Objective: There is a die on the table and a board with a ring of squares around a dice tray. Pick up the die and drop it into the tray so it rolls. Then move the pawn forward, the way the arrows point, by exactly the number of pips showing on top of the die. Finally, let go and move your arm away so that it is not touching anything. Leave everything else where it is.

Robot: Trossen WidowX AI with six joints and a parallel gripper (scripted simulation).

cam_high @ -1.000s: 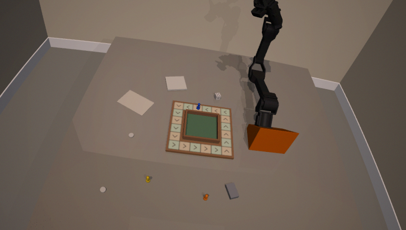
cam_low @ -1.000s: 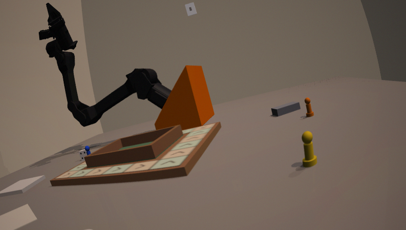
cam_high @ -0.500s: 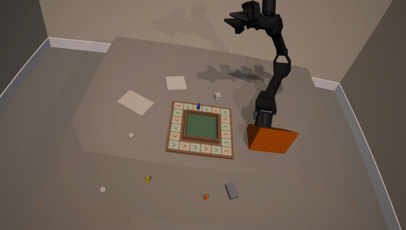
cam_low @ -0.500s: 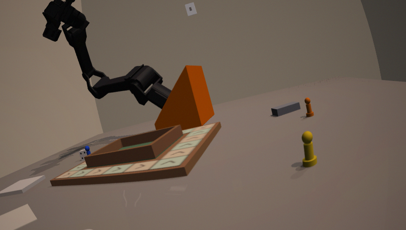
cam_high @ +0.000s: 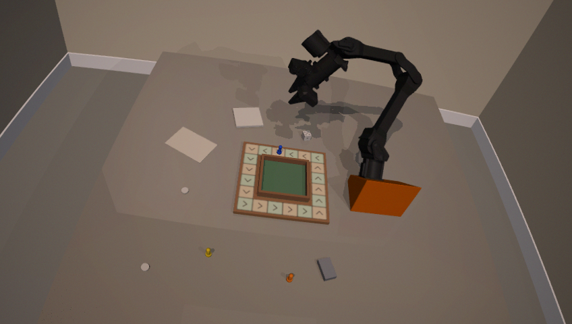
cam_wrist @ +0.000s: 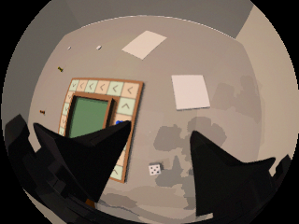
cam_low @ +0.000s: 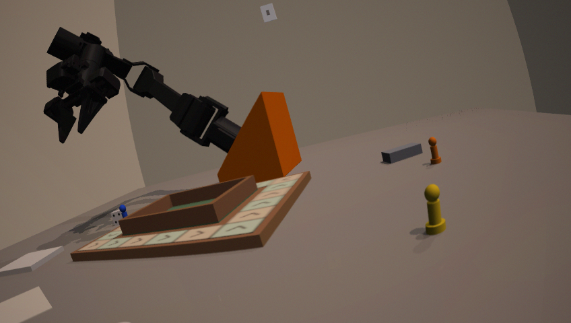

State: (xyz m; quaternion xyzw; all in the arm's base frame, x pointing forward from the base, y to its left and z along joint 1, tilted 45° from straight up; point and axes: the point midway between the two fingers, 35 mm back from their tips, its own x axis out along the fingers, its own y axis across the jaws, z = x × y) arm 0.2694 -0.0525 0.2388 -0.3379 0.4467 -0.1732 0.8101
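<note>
My gripper tip is 16 cm above the white die, 9 cm past it and 1 cm to the left of it. Also, from my gripper tip: blue pawn 15 cm below, 9 cm to the left; yellow pawn 49 cm to the left, 17 cm ahead, 16 cm below; green tray floor 20 cm to the left, 17 cm below, 2 cm behind.
</note>
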